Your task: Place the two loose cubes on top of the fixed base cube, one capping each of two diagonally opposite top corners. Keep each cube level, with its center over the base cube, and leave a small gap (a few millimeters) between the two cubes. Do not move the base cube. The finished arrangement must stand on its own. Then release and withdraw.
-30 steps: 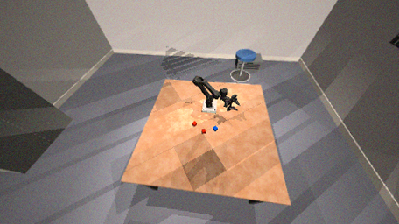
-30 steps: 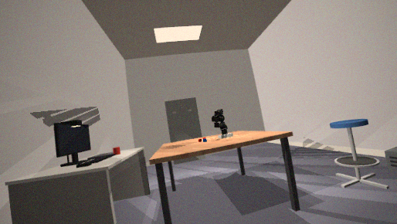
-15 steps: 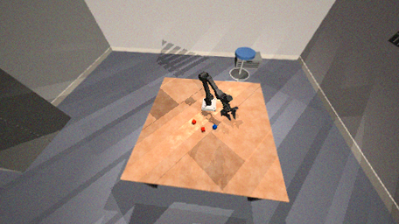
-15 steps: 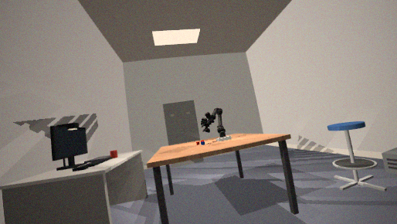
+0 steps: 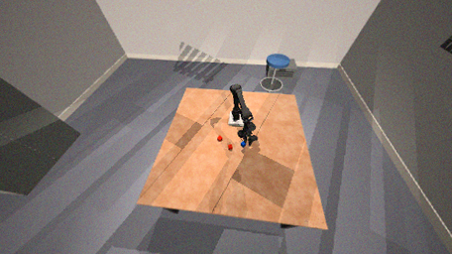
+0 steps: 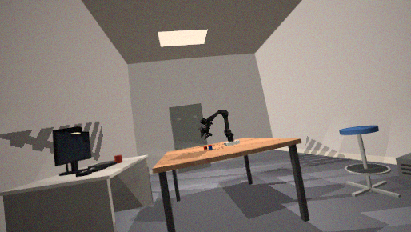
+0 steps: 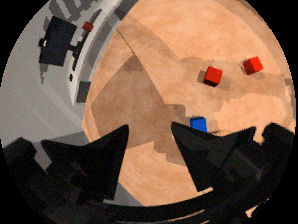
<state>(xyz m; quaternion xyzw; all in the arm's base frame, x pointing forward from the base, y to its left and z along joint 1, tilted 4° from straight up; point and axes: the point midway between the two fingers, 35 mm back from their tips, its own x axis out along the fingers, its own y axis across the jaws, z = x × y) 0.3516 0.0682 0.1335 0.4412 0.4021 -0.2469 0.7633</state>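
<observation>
Now: the blue cube 120 mm below my gripper tip, 80 mm behind it and 20 mm to the right of it.
</observation>
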